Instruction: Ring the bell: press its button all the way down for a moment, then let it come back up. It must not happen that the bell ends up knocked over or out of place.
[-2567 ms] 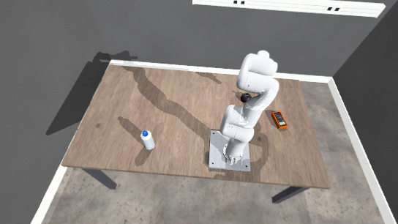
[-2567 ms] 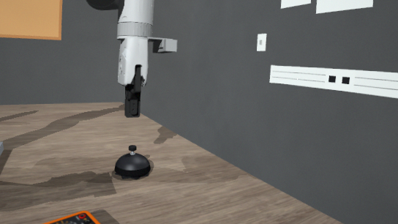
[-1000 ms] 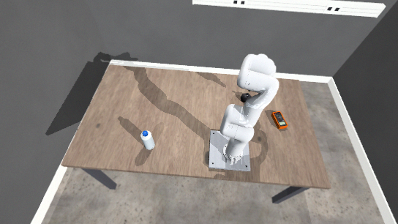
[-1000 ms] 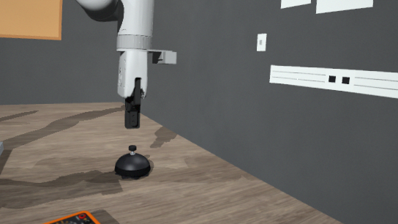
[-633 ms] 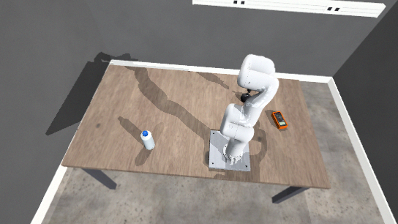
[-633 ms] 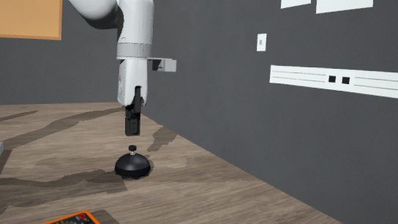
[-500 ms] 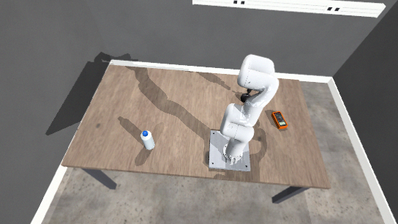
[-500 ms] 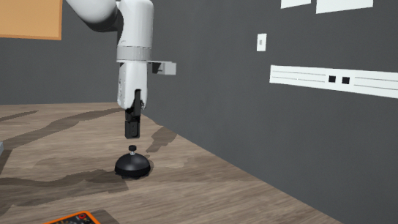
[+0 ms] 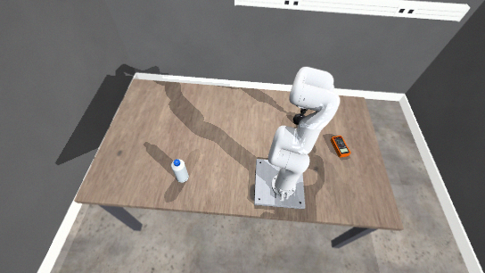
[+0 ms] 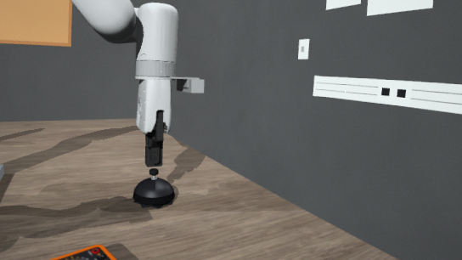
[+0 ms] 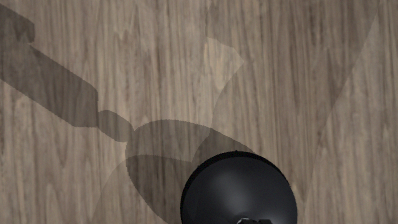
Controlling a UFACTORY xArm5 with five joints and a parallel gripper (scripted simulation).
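Now: the bell button 40 mm below my hand. Round my hand: bell 50 mm below.
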